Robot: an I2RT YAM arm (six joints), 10 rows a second.
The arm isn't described. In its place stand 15 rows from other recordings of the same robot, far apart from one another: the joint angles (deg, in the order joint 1, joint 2, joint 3, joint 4, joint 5, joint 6), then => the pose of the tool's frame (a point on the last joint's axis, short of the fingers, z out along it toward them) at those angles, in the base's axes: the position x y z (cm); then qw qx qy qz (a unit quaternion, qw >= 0).
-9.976 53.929 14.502 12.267 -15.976 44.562 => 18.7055 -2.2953 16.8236 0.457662 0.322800 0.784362 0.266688
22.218 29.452 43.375 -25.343 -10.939 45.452 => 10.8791 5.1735 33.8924 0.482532 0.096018 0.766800 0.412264
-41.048 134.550 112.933 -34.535 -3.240 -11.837 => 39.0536 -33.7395 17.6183 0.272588 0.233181 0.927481 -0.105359
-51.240 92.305 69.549 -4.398 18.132 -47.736 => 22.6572 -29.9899 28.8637 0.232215 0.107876 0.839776 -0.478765
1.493 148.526 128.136 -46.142 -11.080 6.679 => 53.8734 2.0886 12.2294 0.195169 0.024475 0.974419 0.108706
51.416 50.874 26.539 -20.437 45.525 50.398 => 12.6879 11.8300 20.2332 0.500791 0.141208 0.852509 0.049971
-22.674 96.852 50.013 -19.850 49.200 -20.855 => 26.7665 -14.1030 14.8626 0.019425 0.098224 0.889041 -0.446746
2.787 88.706 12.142 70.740 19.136 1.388 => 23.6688 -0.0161 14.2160 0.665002 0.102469 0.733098 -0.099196
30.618 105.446 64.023 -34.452 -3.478 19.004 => 29.1886 17.5254 14.4640 0.098914 -0.104076 0.986488 0.078907
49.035 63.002 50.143 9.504 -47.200 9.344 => 14.4425 20.6191 34.6955 0.406835 -0.484688 0.533815 0.560896
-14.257 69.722 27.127 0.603 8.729 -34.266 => 22.2189 -6.2032 16.6441 0.341230 -0.127754 0.902396 -0.230050
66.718 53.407 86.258 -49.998 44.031 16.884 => 7.4532 11.0610 47.9408 0.611415 -0.112403 0.770292 0.142084
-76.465 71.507 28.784 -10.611 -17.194 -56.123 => 6.2060 -21.2841 15.5090 0.254961 0.119461 0.932132 -0.227714
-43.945 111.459 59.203 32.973 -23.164 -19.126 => 30.8334 -27.7733 16.6949 0.568824 0.058221 0.805243 -0.156952
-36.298 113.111 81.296 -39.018 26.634 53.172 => 31.1472 -24.8583 17.8185 0.193579 0.702586 0.654631 -0.200896
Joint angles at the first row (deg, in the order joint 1, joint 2, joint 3, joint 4, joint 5, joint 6):
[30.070 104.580 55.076 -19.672 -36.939 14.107]
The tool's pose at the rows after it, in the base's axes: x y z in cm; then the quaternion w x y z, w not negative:
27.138 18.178 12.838 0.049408 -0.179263 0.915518 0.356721
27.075 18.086 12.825 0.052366 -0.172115 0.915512 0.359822
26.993 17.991 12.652 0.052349 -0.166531 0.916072 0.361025
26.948 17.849 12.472 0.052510 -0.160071 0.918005 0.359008
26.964 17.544 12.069 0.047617 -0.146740 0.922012 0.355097
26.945 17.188 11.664 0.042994 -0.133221 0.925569 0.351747
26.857 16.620 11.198 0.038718 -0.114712 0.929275 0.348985
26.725 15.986 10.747 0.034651 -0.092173 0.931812 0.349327
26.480 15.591 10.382 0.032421 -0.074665 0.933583 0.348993
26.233 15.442 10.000 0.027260 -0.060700 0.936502 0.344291
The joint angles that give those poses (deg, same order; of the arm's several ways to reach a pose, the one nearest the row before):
[30.070 103.582 54.201 -18.318 -36.823 15.421]
[29.979 103.229 53.541 -17.197 -36.890 16.489]
[29.904 103.183 52.938 -16.368 -36.915 17.201]
[29.754 103.183 52.450 -15.829 -36.586 17.818]
[29.298 103.576 51.965 -15.555 -36.247 18.775]
[28.781 103.883 51.336 -15.185 -35.983 19.714]
[27.973 103.975 50.203 -14.435 -35.766 21.008]
[27.049 103.907 48.782 -13.225 -35.832 22.826]
[26.615 103.711 47.393 -11.887 -35.671 24.559]
[26.625 103.864 46.545 -11.258 -35.119 26.059]

